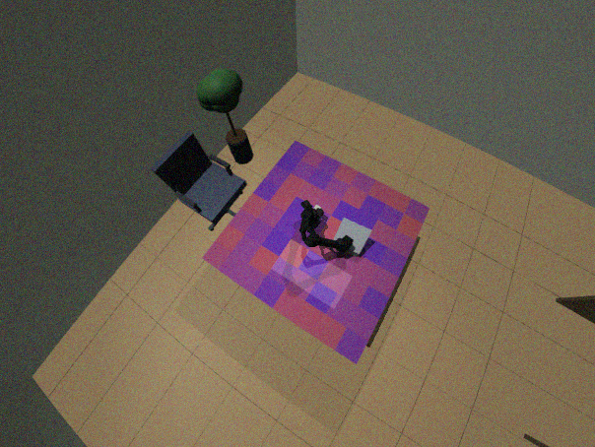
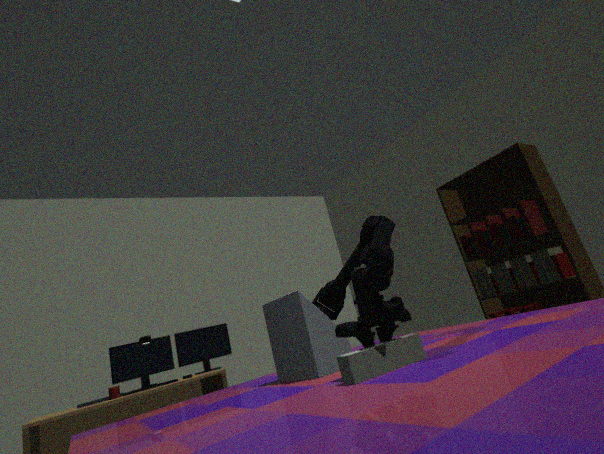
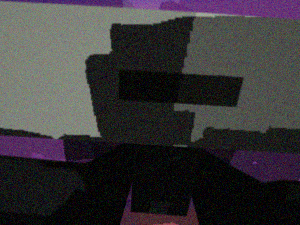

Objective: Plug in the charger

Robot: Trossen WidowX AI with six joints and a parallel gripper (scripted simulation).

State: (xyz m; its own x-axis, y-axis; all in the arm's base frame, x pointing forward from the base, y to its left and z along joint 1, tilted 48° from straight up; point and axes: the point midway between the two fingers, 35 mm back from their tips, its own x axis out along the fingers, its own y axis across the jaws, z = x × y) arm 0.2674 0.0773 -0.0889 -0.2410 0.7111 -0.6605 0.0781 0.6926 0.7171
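Right now the dark two-prong charger is 2 cm ahead of my gripper tip and 1 cm above it.
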